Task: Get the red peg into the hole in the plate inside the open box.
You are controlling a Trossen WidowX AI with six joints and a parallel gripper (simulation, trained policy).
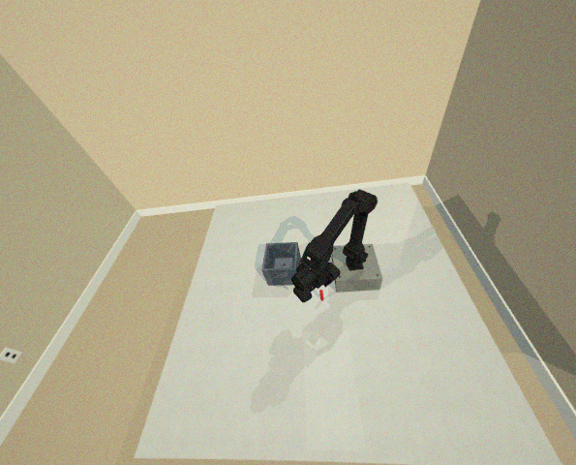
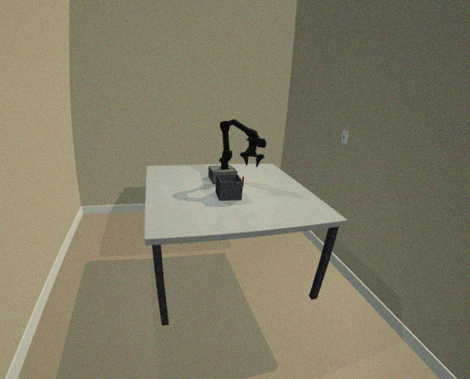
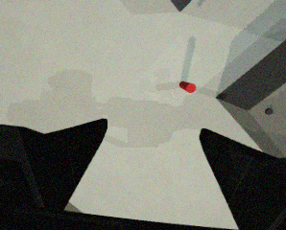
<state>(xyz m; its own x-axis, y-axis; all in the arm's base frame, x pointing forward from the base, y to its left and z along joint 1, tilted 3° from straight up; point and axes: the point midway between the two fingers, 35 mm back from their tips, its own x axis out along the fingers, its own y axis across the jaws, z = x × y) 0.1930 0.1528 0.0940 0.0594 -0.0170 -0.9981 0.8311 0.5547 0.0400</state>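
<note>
My gripper tip is 2 cm past the red peg, 5 cm to the left of it and 13 cm above it. Also, from my gripper tip: light grey plate: 14 cm ahead, 24 cm to the right, 13 cm below.
</note>
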